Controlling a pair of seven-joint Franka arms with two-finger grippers.
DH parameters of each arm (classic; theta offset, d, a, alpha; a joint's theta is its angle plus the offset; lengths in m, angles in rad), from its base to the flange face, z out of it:
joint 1: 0 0.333 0 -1.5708
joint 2: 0 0 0 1.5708
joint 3: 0 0.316 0.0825 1.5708
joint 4: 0 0 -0.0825 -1.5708
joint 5: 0 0.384 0 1.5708
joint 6: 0 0 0.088 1.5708
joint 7: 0 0.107 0 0
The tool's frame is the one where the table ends.
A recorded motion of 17 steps. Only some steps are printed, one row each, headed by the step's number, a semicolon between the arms.
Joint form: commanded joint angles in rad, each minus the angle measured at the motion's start. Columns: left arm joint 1, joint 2, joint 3, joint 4, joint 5, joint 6, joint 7; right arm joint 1, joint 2, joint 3, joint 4, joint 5, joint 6, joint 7.
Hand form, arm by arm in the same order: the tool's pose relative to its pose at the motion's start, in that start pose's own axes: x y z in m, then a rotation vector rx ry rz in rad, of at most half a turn. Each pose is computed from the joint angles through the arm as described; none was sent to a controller.
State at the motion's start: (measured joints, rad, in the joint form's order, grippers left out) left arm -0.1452 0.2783 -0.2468 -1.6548 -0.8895 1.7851 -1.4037; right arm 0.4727 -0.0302 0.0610 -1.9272 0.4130 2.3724 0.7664
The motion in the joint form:
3: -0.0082 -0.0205 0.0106 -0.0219 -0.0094 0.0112 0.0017; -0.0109 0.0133 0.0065 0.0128 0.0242 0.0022 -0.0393
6: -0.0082 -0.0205 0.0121 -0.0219 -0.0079 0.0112 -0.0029; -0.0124 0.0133 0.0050 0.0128 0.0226 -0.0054 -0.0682
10: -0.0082 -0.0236 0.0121 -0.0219 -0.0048 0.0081 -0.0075; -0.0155 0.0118 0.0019 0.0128 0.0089 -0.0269 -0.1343
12: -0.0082 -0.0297 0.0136 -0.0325 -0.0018 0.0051 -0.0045; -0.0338 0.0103 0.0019 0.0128 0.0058 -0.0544 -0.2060
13: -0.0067 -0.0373 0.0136 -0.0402 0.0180 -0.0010 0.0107; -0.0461 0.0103 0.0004 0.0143 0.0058 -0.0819 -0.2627
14: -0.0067 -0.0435 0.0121 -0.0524 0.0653 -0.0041 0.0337; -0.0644 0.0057 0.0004 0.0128 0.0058 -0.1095 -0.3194
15: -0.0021 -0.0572 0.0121 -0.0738 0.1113 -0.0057 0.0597; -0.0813 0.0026 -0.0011 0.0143 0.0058 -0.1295 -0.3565
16: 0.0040 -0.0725 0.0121 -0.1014 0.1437 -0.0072 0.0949; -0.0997 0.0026 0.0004 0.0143 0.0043 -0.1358 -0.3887
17: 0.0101 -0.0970 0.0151 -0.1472 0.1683 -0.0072 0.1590; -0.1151 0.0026 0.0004 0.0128 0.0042 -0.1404 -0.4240
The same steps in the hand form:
3: -0.0014 -0.0046 -0.0014 -0.0124 0.0003 -0.0028; 0.0045 -0.0013 0.0021 0.0137 -0.0081 -0.0178
6: -0.0007 -0.0045 -0.0021 -0.0132 0.0020 -0.0081; 0.0055 0.0001 0.0022 0.0079 -0.0112 -0.0454
10: -0.0020 -0.0055 -0.0028 -0.0116 0.0050 -0.0096; 0.0068 0.0032 0.0022 -0.0120 -0.0172 -0.1166
12: -0.0002 -0.0080 -0.0020 -0.0061 0.0093 -0.0102; 0.0135 0.0101 0.0006 -0.0299 -0.0274 -0.1755
13: 0.0011 -0.0111 -0.0024 0.0025 0.0289 0.0082; 0.0181 0.0155 -0.0001 -0.0450 -0.0426 -0.2208
14: 0.0061 -0.0147 0.0000 0.0199 0.0752 0.0376; 0.0240 0.0225 -0.0032 -0.0584 -0.0554 -0.2627
15: 0.0132 -0.0202 -0.0005 0.0338 0.1216 0.0647; 0.0308 0.0282 -0.0072 -0.0663 -0.0610 -0.2853
16: 0.0212 -0.0264 -0.0005 0.0491 0.1547 0.0936; 0.0382 0.0337 -0.0098 -0.0711 -0.0583 -0.3039
17: 0.0322 -0.0364 0.0007 0.0698 0.1813 0.1412; 0.0449 0.0393 -0.0117 -0.0748 -0.0567 -0.3255

